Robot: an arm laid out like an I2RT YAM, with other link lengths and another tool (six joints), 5 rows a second.
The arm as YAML. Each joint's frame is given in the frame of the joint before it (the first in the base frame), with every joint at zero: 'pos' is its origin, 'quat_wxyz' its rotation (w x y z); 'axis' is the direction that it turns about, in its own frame. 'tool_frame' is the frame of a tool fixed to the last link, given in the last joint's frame.
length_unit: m
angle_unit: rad
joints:
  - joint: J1
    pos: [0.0, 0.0, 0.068]
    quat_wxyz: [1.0, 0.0, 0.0, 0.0]
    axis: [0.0, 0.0, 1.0]
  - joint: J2
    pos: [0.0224, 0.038, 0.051]
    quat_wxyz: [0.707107, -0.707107, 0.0, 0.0]
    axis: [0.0, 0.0, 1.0]
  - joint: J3
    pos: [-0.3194, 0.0, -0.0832]
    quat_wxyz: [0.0, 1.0, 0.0, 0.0]
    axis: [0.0, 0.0, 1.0]
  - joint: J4
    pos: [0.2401, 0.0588, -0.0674]
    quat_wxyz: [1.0, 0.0, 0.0, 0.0]
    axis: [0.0, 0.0, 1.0]
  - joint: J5
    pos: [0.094, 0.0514, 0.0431]
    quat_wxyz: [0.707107, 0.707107, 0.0, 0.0]
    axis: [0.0, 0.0, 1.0]
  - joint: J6
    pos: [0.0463, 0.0, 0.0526]
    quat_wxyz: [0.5, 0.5, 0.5, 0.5]
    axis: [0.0, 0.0, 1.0]
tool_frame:
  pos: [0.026, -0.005, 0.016]
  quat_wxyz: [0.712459, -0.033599, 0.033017, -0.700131]
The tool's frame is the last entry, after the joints.
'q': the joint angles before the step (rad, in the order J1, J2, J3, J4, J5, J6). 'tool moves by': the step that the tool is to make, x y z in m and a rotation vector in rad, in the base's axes. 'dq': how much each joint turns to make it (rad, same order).
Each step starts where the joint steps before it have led.
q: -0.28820 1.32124 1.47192 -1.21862 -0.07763 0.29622
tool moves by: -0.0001 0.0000 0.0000 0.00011 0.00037 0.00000
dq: -0.00013 -0.00008 0.00007 -0.00055 -0.00006 -0.00012
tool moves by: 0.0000 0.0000 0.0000 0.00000 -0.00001 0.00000
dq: 0.00000 0.00000 -0.00001 0.00001 0.00000 0.00000
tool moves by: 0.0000 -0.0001 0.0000 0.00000 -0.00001 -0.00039
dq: -0.00039 0.00013 0.00008 0.00006 0.00000 0.00000
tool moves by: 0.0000 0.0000 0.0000 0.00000 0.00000 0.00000
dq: 0.00000 0.00000 0.00000 0.00000 0.00000 0.00000
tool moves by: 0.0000 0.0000 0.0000 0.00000 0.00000 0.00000
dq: 0.00000 0.00000 0.00000 0.00000 0.00000 0.00000
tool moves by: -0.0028 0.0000 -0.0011 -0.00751 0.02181 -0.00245
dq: 0.00021 0.00006 -0.00015 -0.01885 0.01307 -0.00401
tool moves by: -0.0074 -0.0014 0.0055 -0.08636 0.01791 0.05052
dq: 0.00055 -0.02161 -0.00063 -0.01678 0.05445 -0.08526
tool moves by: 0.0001 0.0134 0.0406 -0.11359 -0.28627 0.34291
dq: 0.00164 -0.11596 -0.00550 0.16991 -0.17848 -0.29248
